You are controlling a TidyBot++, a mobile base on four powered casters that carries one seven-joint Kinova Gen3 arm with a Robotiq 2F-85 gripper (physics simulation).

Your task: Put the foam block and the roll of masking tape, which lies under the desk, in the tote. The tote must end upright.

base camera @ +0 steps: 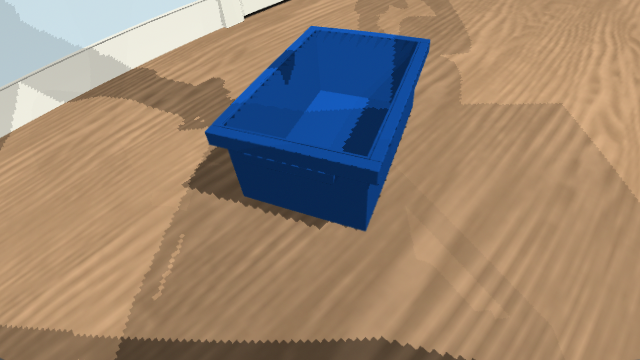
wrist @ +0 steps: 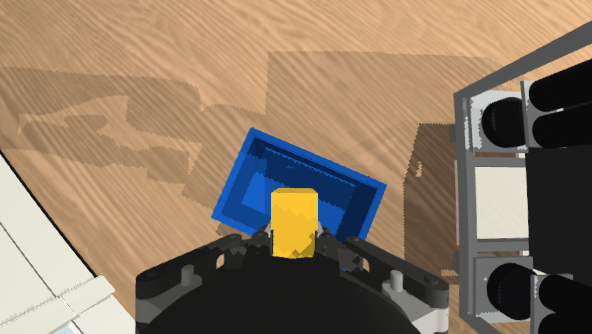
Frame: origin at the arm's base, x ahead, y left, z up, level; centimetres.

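Seen in the pictures: gripper, fingertip midpoint: [wrist: 294, 230].
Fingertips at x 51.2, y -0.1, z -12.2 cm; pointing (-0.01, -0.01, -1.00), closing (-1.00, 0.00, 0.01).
Offsets run from my fingertips to a thing's middle. Level surfaces: height alone.
The blue tote {dz -21.4, dx -0.6, dy -0.4 cm} [base camera: 300, 167] [wrist: 320, 152] stands upright on the wooden floor, open side up. The part of its inside that shows in the base camera view holds no object. My gripper [wrist: 294, 230] is shut on the yellow foam block {dz +0.5, dx +0.0, dy -0.2 cm} [wrist: 294, 220]. In the wrist view the block overlaps the near part of the tote and hides some of its inside and near rim. The block appears to be above the tote; its exact height over the rim cannot be told. The gripper does not show in the base camera view. The roll of masking tape and the desk do not show in either view.
The robot's own base frame [wrist: 466, 200] with black casters stands to the right in the wrist view. A pale wall with a baseboard [base camera: 107, 62] runs behind and left of the tote; pale wall trim [wrist: 37, 240] shows at lower left in the wrist view. Shadows cross the wooden floor {dz -27.4 cm} [base camera: 500, 200].
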